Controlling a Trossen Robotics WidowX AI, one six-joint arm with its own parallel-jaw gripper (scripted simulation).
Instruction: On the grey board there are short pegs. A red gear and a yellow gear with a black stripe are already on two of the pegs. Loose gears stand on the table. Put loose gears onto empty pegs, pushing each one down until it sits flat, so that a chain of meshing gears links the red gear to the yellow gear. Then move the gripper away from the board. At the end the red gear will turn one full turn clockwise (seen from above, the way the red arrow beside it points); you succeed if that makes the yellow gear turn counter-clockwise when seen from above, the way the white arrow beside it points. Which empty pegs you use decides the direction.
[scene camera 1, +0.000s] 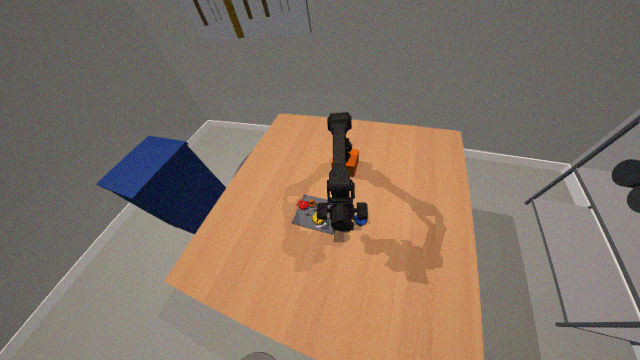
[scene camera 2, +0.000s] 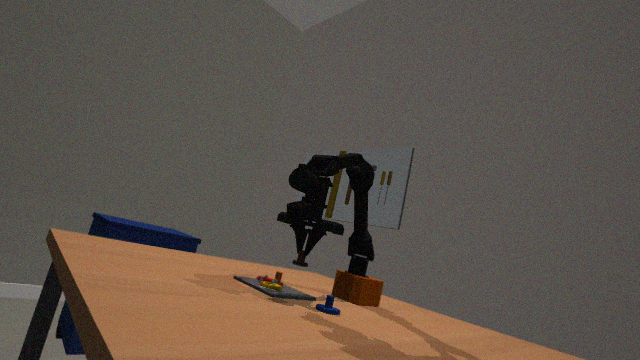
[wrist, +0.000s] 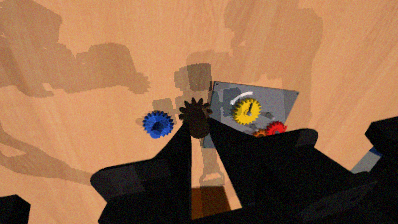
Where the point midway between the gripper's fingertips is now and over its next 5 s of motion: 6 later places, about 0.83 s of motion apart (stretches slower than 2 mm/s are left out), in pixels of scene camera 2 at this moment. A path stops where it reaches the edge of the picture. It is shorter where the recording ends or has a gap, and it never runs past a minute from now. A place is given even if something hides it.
The gripper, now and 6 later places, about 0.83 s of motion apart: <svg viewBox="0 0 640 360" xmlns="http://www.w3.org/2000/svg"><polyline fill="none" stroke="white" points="302,254 301,241 289,248 282,256 281,261 279,265 277,274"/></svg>
